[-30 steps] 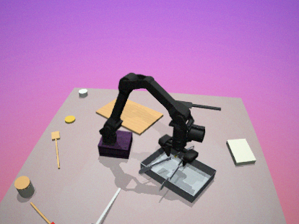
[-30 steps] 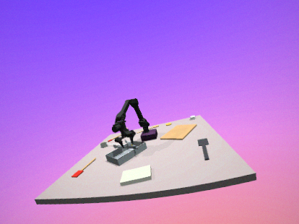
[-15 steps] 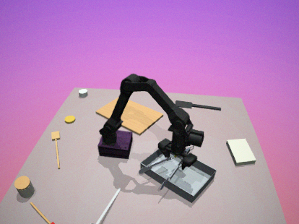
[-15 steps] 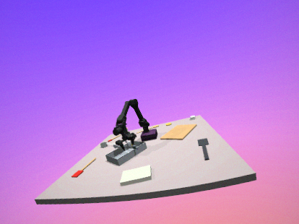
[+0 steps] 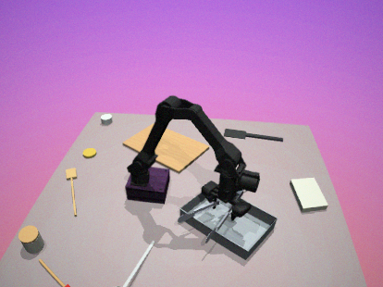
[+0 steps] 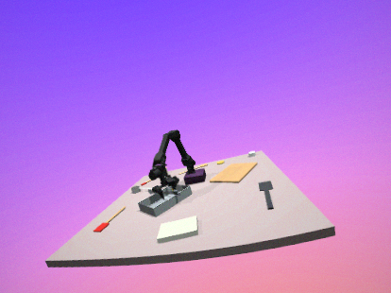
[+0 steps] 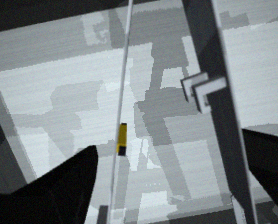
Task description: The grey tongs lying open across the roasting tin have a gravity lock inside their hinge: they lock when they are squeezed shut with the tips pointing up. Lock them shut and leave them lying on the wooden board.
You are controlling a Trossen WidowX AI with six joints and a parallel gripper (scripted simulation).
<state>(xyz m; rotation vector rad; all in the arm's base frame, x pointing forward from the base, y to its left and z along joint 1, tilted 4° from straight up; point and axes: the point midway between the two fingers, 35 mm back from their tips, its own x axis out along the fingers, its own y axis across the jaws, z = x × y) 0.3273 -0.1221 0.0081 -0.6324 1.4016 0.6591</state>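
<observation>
My gripper tip is now 20 mm to the left of the roasting tin and 20 mm short of it. Round my gripper tip: cream block: 370 mm ahead, 130 mm to the left, 20 mm below; then broader tong arm: 50 mm to the right, 40 mm above; then yellow mark: 40 mm to the left, 40 mm above.
</observation>
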